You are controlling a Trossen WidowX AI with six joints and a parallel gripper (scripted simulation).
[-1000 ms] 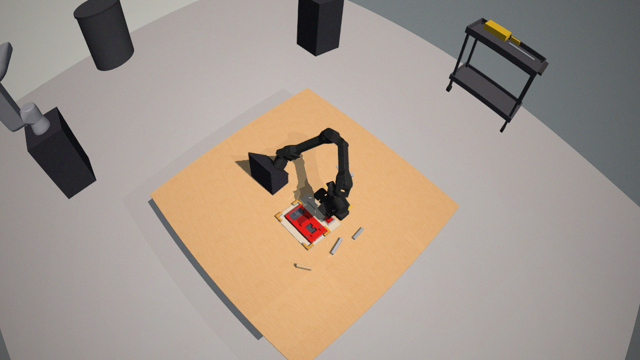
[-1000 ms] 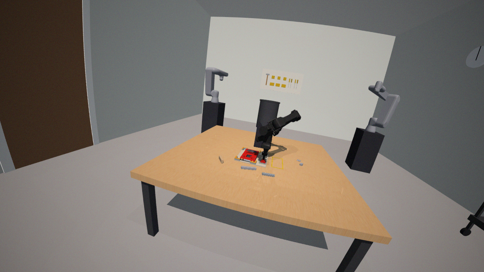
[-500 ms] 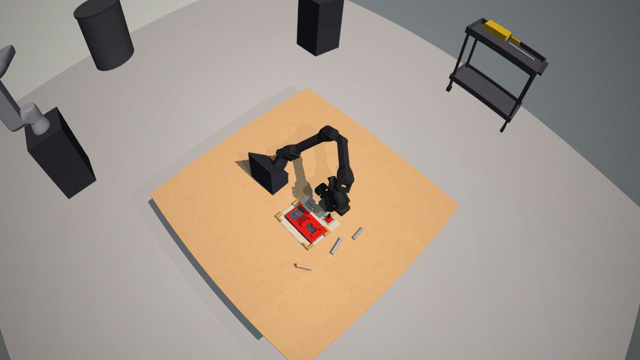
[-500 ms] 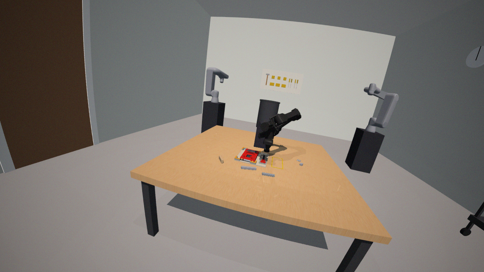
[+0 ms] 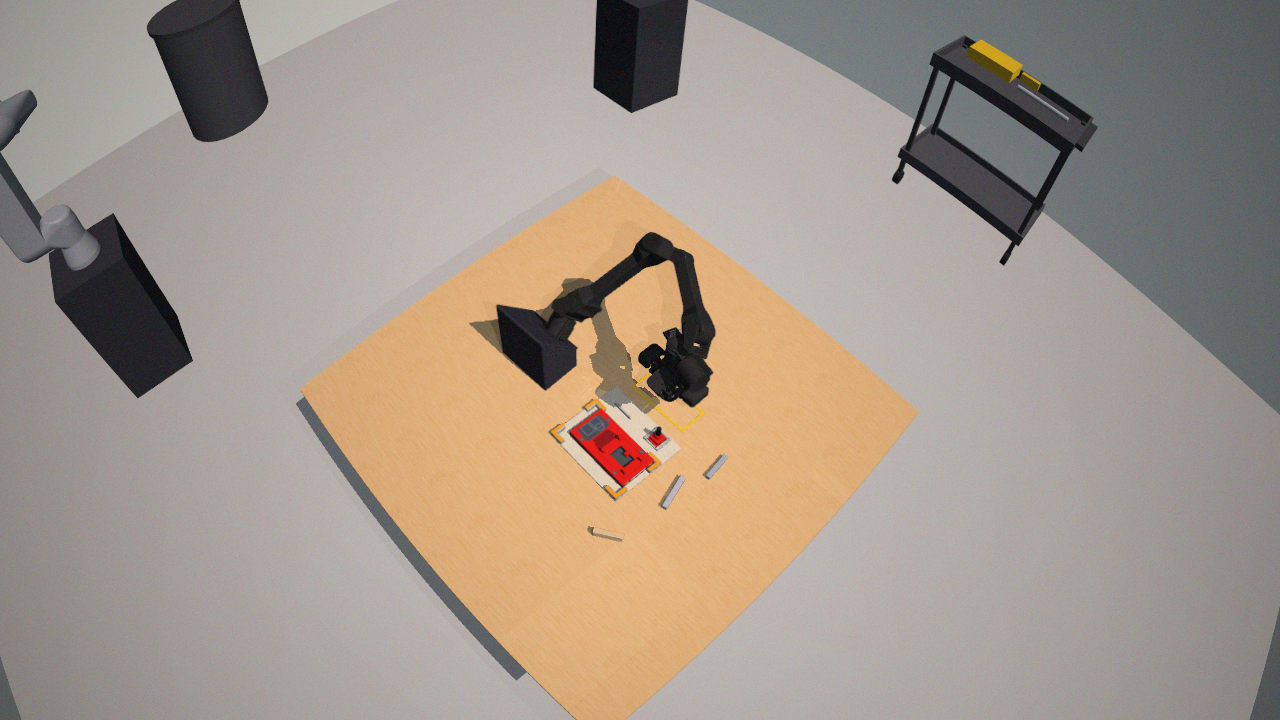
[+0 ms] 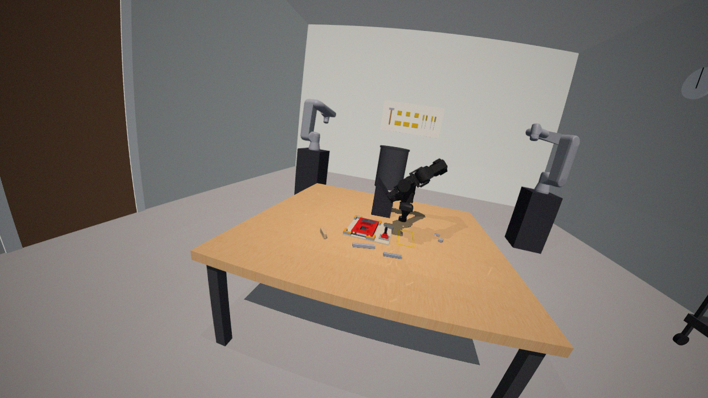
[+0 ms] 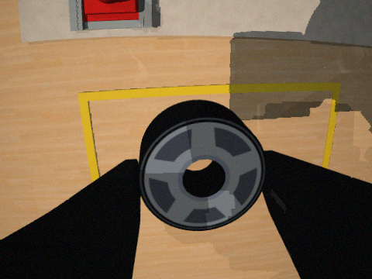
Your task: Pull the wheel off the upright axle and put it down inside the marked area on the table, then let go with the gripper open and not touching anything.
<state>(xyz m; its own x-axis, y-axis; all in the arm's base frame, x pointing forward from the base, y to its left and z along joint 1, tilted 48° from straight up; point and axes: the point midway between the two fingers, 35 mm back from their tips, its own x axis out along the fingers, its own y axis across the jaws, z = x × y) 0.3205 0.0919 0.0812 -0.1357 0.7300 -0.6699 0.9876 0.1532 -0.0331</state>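
My gripper tip is now 7 cm above the upright axle, 6 cm to the left of it and 4 cm short of it. The rest, counted from my gripper tip: tan piece: 34 cm to the right, 17 cm ahead, 10 cm below; then wheel: right at my gripper tip.
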